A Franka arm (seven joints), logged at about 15 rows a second.
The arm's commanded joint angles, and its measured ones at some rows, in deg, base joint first. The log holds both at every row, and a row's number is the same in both.
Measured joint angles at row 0:
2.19 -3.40 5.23 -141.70 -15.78 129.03 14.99
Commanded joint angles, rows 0 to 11:
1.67 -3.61 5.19 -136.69 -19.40 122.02 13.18
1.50 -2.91 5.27 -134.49 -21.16 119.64 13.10
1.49 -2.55 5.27 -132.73 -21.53 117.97 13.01
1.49 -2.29 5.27 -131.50 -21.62 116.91 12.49
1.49 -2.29 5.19 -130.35 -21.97 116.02 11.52
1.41 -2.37 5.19 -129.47 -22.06 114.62 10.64
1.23 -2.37 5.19 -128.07 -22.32 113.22 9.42
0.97 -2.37 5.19 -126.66 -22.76 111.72 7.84
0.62 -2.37 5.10 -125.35 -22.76 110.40 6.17
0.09 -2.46 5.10 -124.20 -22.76 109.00 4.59
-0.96 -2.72 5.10 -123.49 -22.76 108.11 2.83
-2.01 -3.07 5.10 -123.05 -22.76 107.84 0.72
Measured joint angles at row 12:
1.29 -3.49 5.49 -125.35 -20.24 107.79 5.65
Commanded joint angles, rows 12 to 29:
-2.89 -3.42 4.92 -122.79 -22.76 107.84 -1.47
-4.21 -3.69 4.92 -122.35 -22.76 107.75 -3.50
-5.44 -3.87 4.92 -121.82 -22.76 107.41 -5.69
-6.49 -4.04 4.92 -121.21 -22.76 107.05 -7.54
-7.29 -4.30 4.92 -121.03 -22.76 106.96 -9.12
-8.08 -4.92 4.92 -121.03 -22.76 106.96 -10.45
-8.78 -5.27 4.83 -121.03 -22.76 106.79 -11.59
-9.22 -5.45 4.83 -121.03 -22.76 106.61 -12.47
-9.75 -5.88 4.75 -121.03 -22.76 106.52 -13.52
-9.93 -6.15 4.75 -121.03 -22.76 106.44 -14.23
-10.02 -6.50 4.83 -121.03 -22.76 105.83 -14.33
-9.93 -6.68 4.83 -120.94 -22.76 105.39 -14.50
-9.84 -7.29 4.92 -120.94 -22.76 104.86 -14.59
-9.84 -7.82 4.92 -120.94 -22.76 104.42 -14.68
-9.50 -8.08 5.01 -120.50 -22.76 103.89 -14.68
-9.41 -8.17 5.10 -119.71 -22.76 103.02 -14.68
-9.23 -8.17 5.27 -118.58 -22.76 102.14 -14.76
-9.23 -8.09 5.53 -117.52 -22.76 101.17 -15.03
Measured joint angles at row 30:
-9.11 -7.42 4.86 -119.58 -21.91 103.75 -13.37
